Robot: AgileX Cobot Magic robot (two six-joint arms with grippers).
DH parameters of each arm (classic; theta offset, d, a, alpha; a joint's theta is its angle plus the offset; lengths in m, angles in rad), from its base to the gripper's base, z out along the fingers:
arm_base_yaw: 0 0.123 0 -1.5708
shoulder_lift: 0.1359 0 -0.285 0
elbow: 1.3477 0 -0.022 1.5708
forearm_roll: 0 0.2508 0 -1.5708
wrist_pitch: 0 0 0.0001 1.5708
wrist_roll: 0 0.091 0 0
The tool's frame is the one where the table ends.
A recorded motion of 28 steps. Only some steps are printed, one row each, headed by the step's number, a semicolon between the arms.
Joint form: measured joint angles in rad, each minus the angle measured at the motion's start. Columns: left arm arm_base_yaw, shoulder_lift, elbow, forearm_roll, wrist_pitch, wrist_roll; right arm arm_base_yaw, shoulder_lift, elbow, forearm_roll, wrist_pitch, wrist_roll.
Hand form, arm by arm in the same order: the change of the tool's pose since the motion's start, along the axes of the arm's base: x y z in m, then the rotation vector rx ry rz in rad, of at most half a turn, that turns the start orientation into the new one. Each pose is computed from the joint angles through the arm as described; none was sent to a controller.
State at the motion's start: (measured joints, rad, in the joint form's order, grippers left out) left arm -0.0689 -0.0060 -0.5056 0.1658 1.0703 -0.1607; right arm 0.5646 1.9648 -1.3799 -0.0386 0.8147 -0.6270
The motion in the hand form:
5: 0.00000 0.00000 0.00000 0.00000 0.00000 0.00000; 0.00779 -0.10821 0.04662 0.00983 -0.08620 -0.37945
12: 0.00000 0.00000 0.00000 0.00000 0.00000 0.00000; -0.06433 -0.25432 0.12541 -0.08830 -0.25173 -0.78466
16: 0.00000 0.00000 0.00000 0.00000 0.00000 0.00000; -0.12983 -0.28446 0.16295 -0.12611 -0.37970 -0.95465
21: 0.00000 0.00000 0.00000 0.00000 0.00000 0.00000; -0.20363 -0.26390 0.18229 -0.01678 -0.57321 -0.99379
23: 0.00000 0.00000 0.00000 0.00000 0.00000 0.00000; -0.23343 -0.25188 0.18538 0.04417 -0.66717 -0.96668
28: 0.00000 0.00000 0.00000 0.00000 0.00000 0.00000; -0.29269 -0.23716 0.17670 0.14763 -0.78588 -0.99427
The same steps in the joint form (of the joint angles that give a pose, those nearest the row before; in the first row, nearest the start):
5: 0.0000 0.0000 0.0000 0.0000 0.0000 0.0000; -0.2527 -0.2013 0.1142 -0.0855 0.0155 0.1710
12: 0.0000 0.0000 0.0000 0.0000 0.0000 0.0000; -0.6544 -0.5818 0.2598 -0.2191 0.1275 0.2025
16: 0.0000 0.0000 0.0000 0.0000 0.0000 0.0000; -0.7988 -0.8164 0.3256 -0.2719 0.1817 0.2237
21: 0.0000 0.0000 0.0000 0.0000 0.0000 0.0000; -0.7999 -1.1353 0.4502 -0.2315 0.1759 0.2569
23: 0.0000 0.0000 0.0000 0.0000 0.0000 0.0000; -0.7724 -1.2756 0.4992 -0.2102 0.1658 0.2602
28: 0.0000 0.0000 0.0000 0.0000 0.0000 0.0000; -0.7513 -1.5408 0.5847 -0.1868 0.2191 0.3116

